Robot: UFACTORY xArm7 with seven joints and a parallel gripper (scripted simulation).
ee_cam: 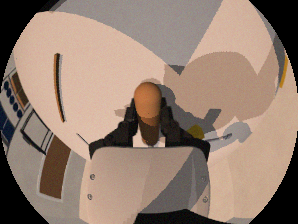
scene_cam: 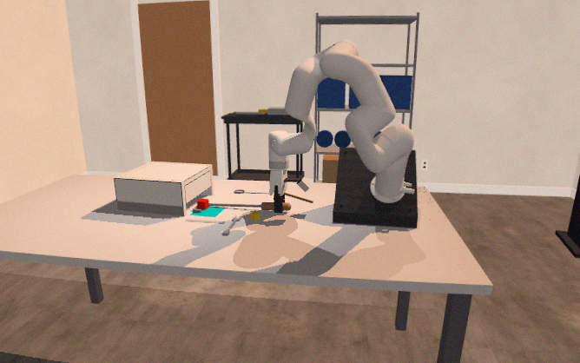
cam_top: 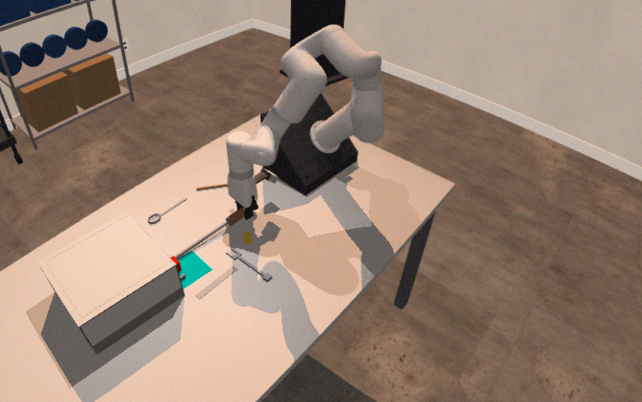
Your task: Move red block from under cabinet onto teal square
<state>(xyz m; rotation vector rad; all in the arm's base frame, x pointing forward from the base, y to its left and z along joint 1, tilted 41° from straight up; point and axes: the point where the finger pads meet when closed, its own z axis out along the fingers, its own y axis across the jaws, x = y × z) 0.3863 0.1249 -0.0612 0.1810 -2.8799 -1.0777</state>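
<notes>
Now: the yellow block 10 cm to the left of my hand, 6 cm ahead of it and 1 cm below it. The rest, counted from my hand: grey wrench 18 cm to the left, 11 cm ahead, 2 cm below; long hook tool 15 cm ahead, 5 cm to the left, 1 cm below; wooden stick 18 cm to the right, 2 cm below, 2 cm behind.
</notes>
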